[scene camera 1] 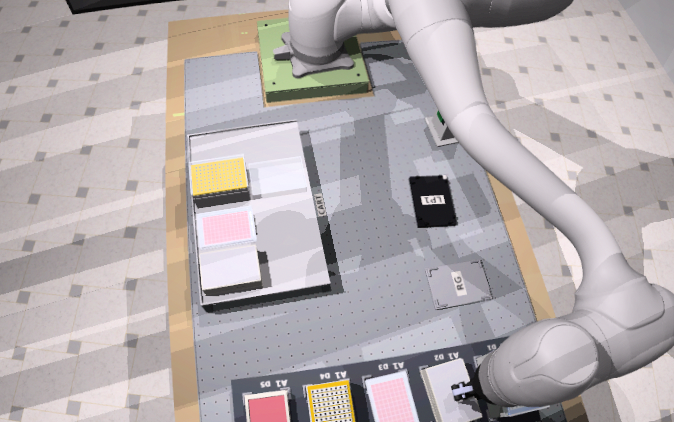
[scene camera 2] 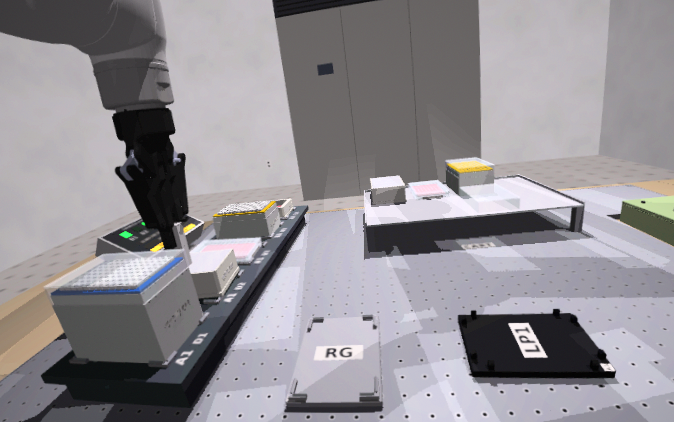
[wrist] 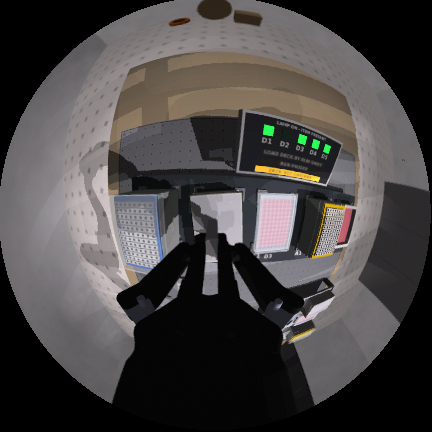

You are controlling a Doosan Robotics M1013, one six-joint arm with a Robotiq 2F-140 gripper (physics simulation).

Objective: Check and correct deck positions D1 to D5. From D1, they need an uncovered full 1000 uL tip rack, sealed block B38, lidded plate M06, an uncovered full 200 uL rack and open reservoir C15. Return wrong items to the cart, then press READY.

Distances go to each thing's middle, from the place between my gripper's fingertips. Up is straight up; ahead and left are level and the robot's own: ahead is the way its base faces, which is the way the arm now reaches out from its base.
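The black LP1 pad (scene camera 2: 554, 345) is 47 cm behind my hand, 14 cm to the left of it and 9 cm below it. Then there's the cart shelf (scene camera 1: 291, 255), which is 54 cm behind my hand, 31 cm to the right and 4 cm below. As for the grey RG pad (scene camera 2: 339, 364), my hand is 24 cm past it, 12 cm to the right of it and 9 cm above it.
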